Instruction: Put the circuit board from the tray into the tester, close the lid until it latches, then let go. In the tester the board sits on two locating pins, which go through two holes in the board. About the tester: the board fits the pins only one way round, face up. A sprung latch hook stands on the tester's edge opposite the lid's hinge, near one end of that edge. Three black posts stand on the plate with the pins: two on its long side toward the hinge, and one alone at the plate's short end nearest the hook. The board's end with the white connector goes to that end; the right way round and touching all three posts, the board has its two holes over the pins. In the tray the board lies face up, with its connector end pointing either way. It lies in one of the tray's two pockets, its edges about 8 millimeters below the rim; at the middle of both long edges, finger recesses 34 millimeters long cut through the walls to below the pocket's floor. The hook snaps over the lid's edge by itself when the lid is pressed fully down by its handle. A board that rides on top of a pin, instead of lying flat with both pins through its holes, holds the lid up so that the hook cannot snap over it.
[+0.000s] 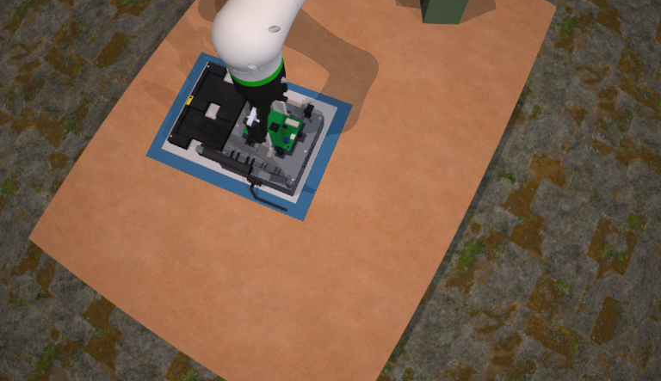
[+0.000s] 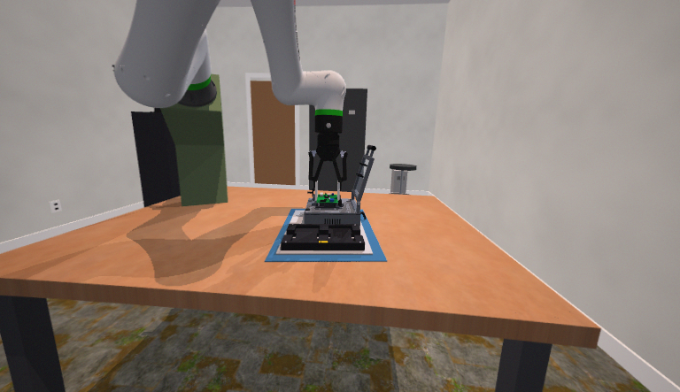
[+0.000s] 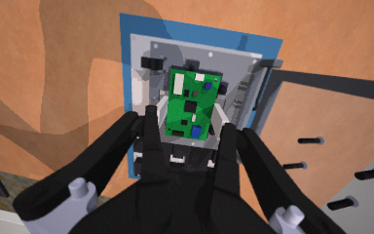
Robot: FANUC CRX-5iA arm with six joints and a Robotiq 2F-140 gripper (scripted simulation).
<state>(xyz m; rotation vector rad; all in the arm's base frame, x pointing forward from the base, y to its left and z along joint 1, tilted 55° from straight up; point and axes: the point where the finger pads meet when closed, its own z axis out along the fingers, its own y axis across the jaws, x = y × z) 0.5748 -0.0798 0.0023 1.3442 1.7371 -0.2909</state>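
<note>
Right now my hand is 2 cm above the green circuit board. From my hand the other things lie so: lid 13 cm ahead, 8 cm above; pin plate 4 cm below, 1 cm to the left, 1 cm ahead; latch hook 6 cm to the left, 6 cm behind, 2 cm below.
</note>
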